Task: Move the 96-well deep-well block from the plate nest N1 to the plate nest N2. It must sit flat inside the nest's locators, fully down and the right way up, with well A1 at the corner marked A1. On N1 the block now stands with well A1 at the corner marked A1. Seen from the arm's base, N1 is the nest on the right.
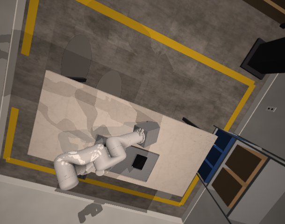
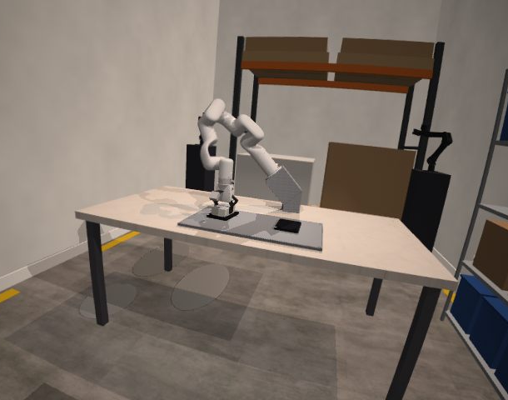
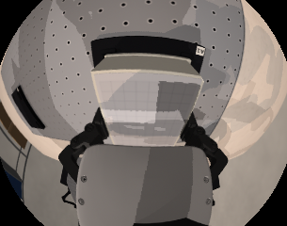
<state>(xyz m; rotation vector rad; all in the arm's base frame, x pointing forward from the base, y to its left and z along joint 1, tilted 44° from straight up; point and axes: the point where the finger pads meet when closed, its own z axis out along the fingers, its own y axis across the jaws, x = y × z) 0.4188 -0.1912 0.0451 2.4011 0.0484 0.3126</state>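
The 96-well deep-well block is right at my hand.
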